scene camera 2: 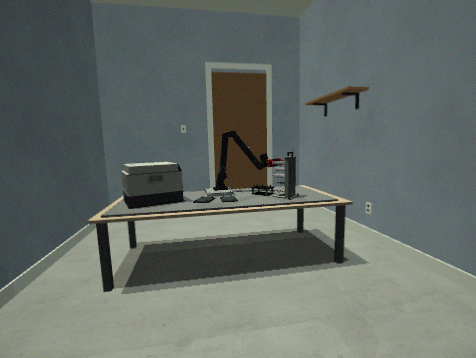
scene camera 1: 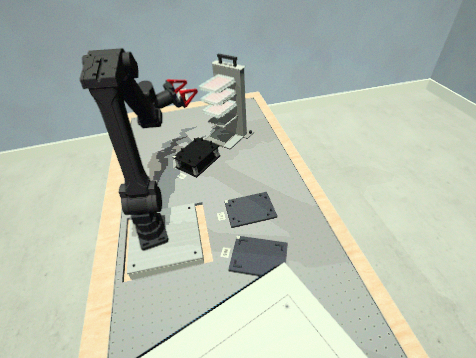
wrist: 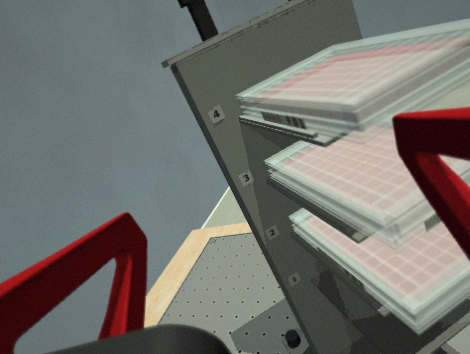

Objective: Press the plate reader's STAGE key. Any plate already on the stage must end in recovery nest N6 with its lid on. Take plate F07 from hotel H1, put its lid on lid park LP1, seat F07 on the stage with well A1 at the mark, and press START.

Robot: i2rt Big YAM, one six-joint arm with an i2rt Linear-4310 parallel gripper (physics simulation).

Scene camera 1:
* my gripper: 192, 86
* dark flat pad: 253, 256
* white reader top: 226, 319
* rack side wall: 238, 126
